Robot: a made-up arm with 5 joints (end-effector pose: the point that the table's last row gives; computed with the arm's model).
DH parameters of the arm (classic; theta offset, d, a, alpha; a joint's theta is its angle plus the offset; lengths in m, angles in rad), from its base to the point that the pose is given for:
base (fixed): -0.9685 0 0.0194 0
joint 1: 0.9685 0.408 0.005 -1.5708
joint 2: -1.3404 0 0.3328 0
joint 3: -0.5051 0 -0.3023 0
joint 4: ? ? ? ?
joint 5: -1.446 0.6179 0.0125 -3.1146
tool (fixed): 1.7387 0.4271 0 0
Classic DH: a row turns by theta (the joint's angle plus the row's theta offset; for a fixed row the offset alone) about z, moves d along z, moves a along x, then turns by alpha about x.
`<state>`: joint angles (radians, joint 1 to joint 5).
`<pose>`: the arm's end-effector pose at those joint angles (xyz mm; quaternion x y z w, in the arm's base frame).
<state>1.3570 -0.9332 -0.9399 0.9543 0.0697</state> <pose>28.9 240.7 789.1 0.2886 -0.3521 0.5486 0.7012</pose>
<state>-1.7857 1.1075 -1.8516 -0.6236 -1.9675</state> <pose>-121.0 -804.9 412.3 -0.5988 0.1927 0.0954 0.7715</pose>
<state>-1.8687 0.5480 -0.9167 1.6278 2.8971</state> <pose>-11.8 -297.4 228.5 0.2847 -0.5276 0.5637 0.5682</pose>
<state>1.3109 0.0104 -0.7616 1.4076 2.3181</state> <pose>30.3 305.6 354.4 -0.3221 -0.0812 -0.4348 0.8370</pose>
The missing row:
joint 4: -1.2961 0.047 -0.112 1.5708
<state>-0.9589 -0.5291 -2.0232 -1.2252 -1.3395</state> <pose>-83.1 173.5 1096.1 0.8750 0.3657 0.0549 0.3125</pose>
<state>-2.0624 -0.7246 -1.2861 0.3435 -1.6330</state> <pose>-78.1 -256.0 1040.6 -0.7108 0.2092 -0.1191 0.6610</pose>
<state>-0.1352 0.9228 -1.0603 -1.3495 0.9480</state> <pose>640.7 -50.0 345.2 0.2478 -0.6350 -0.3705 0.6310</pose>
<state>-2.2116 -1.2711 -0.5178 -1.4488 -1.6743</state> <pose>133.6 89.5 897.4 0.9221 -0.3837 -0.0249 0.0436</pose>
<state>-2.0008 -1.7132 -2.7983 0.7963 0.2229</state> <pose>385.5 706.7 522.8 0.7538 0.5871 -0.2596 0.1403</pose>
